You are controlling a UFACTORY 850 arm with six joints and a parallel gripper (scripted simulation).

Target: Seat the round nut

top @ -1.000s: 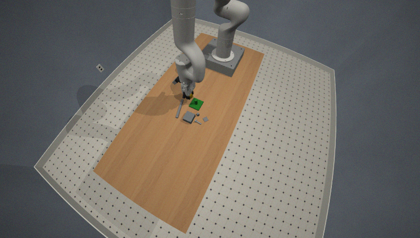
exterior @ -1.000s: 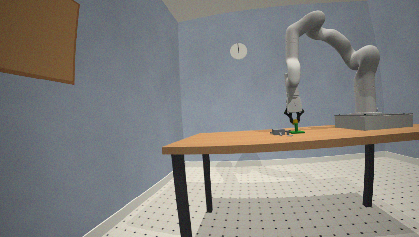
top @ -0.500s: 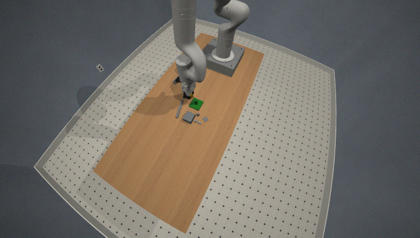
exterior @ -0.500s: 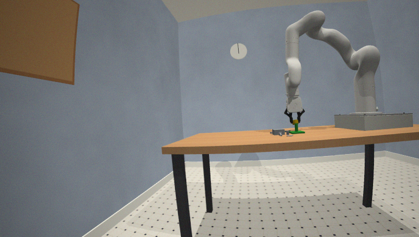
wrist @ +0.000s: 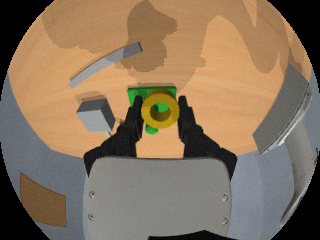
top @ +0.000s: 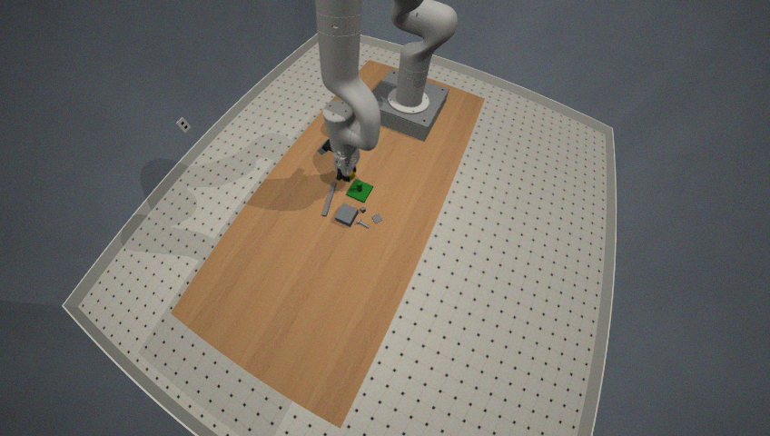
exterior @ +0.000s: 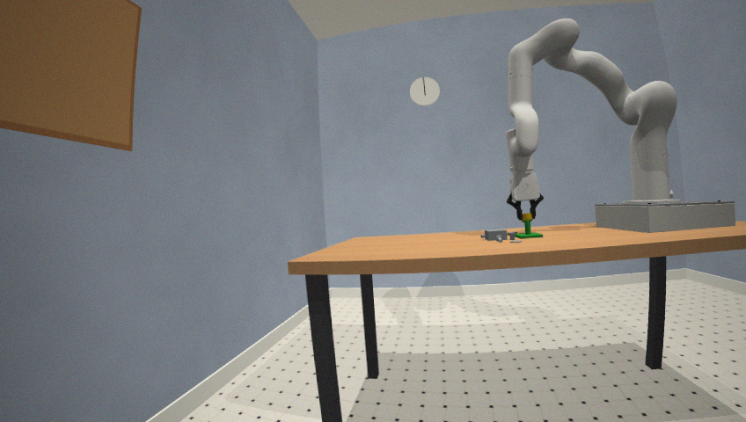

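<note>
Now: hand 100 mm short of the long grey bar, 20 mm to the left of it and 70 mm above it. Round my hand: grey block 120 mm ahead, 80 mm to the left, 60 mm below; small grey bolt 110 mm ahead, 140 mm to the left, 70 mm below; small grey plate 60 mm ahead, 170 mm to the left, 80 mm below.
</note>
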